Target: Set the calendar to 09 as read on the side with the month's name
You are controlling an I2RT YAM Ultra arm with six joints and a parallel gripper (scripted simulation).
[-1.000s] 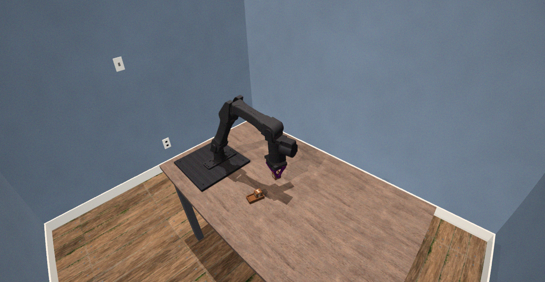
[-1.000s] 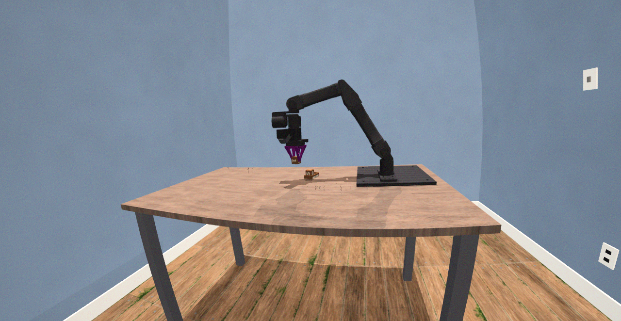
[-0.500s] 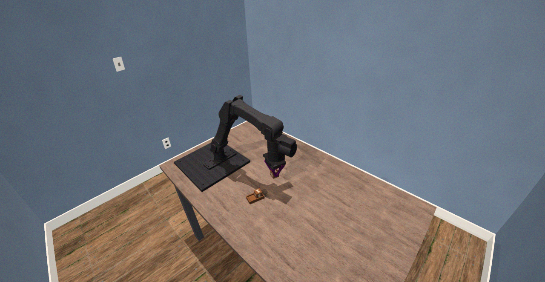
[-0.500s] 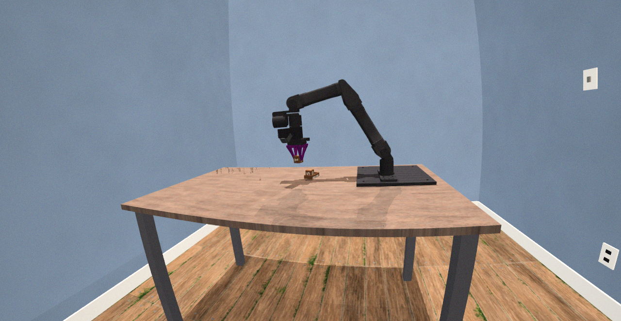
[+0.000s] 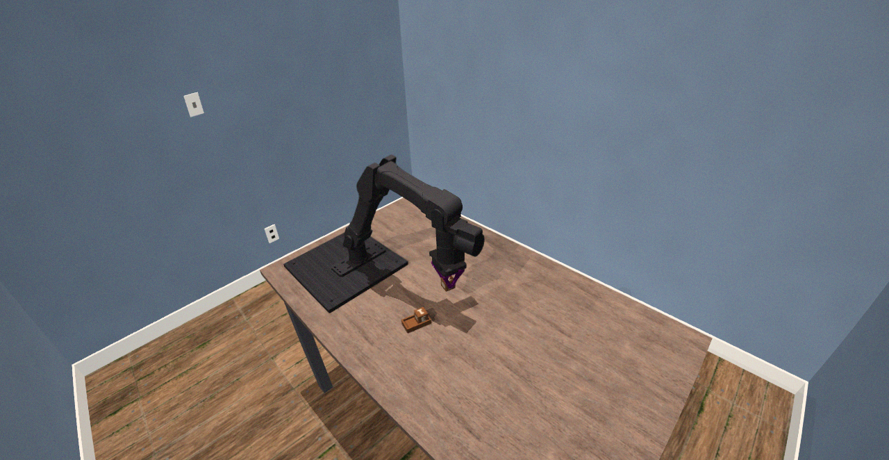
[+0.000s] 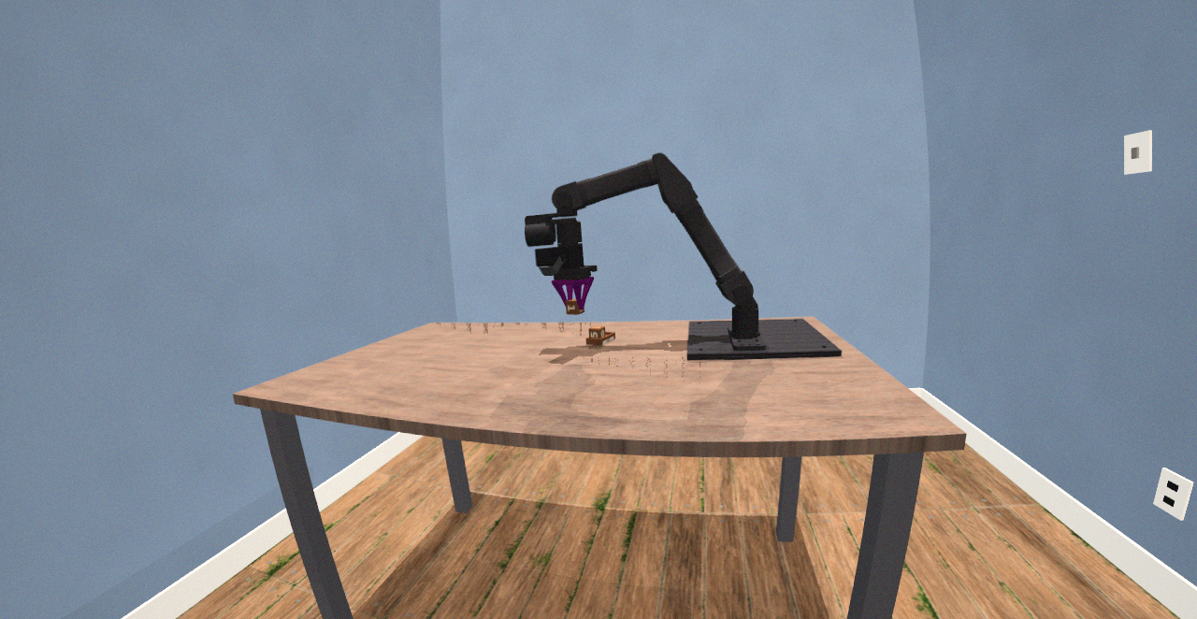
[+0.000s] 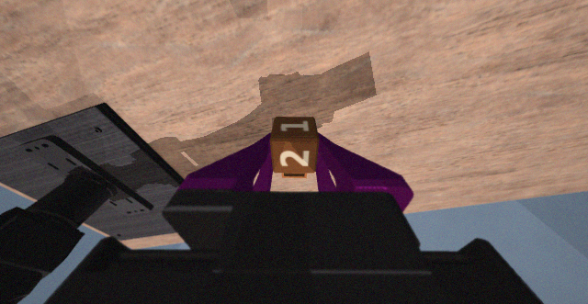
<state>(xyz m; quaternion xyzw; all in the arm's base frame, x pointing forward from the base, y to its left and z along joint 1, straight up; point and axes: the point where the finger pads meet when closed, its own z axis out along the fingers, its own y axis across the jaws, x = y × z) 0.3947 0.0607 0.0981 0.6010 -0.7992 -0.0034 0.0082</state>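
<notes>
My hand is 30 mm past the wooden tray, 110 mm to the left of it and 100 mm above it.
</notes>
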